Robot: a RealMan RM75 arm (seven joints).
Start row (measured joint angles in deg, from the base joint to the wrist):
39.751, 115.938, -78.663, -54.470, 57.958, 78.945, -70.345
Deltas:
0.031, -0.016, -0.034, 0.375, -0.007, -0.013, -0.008
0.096, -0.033, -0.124, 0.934, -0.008, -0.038, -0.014
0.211, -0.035, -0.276, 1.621, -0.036, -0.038, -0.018
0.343, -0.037, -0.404, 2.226, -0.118, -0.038, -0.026
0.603, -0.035, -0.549, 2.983, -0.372, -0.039, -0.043
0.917, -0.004, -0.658, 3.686, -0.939, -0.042, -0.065
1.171, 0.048, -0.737, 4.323, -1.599, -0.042, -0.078
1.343, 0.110, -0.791, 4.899, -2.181, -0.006, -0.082
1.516, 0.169, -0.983, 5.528, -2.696, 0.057, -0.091
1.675, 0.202, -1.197, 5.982, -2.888, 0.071, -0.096
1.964, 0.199, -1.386, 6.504, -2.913, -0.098, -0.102
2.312, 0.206, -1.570, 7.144, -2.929, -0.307, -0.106
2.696, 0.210, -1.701, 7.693, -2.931, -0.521, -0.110
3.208, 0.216, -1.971, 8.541, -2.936, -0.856, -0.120
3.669, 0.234, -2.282, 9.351, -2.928, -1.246, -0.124
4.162, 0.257, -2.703, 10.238, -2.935, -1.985, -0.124
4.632, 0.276, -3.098, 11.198, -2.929, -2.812, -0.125
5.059, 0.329, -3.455, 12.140, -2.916, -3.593, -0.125
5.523, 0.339, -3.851, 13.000, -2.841, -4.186, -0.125
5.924, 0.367, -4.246, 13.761, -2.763, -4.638, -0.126
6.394, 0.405, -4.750, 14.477, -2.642, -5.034, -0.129
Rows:
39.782, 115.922, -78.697, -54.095, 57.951, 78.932, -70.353
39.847, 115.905, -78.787, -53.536, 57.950, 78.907, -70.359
39.962, 115.903, -78.939, -52.849, 57.922, 78.907, -70.363
40.094, 115.901, -79.067, -52.244, 57.840, 78.907, -70.371
40.354, 115.903, -79.212, -51.487, 57.586, 78.906, -70.388
40.668, 115.934, -79.321, -50.784, 57.019, 78.903, -70.410
40.922, 115.986, -79.400, -50.147, 56.359, 78.903, -70.423
41.094, 116.048, -79.454, -49.571, 55.777, 78.939, -70.427
41.267, 116.107, -79.646, -48.942, 55.262, 79.002, -70.436
41.426, 116.140, -79.860, -48.488, 55.070, 79.016, -70.441
41.715, 116.137, -80.049, -47.966, 55.045, 78.847, -70.447
42.063, 116.144, -80.233, -47.326, 55.029, 78.638, -70.451
42.447, 116.148, -80.364, -46.777, 55.027, 78.424, -70.455
42.959, 116.154, -80.634, -45.929, 55.022, 78.089, -70.465
43.420, 116.172, -80.945, -45.119, 55.030, 77.699, -70.469
43.913, 116.195, -81.366, -44.232, 55.023, 76.960, -70.469
44.383, 116.214, -81.761, -43.272, 55.029, 76.133, -70.470
44.810, 116.267, -82.118, -42.330, 55.042, 75.352, -70.470
45.274, 116.277, -82.514, -41.470, 55.117, 74.759, -70.470
45.675, 116.305, -82.909, -40.709, 55.195, 74.307, -70.471
46.145, 116.343, -83.413, -39.993, 55.316, 73.911, -70.474

